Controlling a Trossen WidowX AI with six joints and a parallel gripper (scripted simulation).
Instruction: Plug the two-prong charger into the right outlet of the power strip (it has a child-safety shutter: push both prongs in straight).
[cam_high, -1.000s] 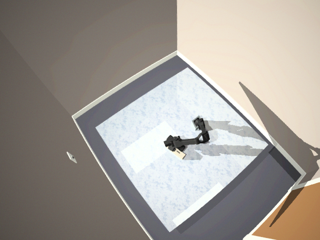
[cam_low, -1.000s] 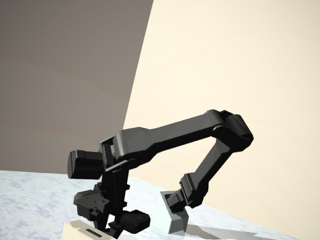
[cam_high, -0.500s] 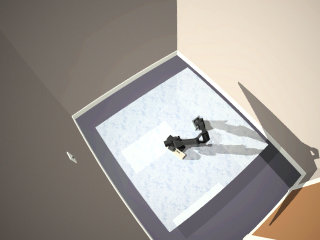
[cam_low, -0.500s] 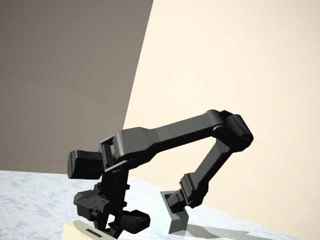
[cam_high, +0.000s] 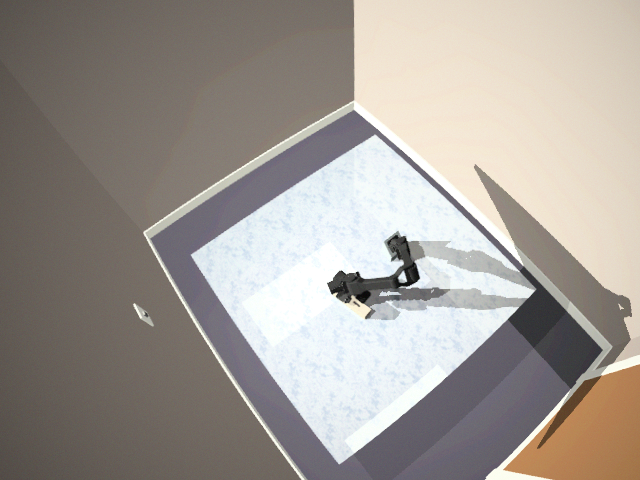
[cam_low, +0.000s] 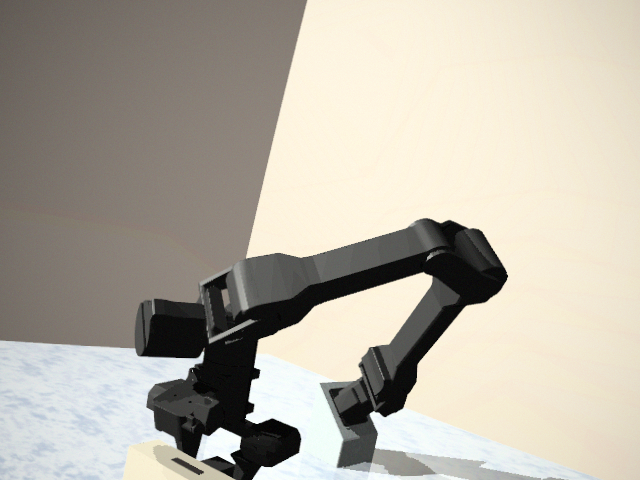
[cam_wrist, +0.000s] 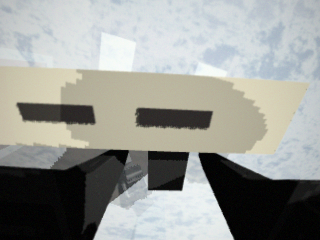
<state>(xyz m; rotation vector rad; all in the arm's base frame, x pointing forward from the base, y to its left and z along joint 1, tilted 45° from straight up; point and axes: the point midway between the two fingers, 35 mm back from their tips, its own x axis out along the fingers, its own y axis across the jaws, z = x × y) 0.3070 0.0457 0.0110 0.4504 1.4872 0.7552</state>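
Now: the two-prong charger 2 cm ahead of my gripper tip and 1 cm above it.
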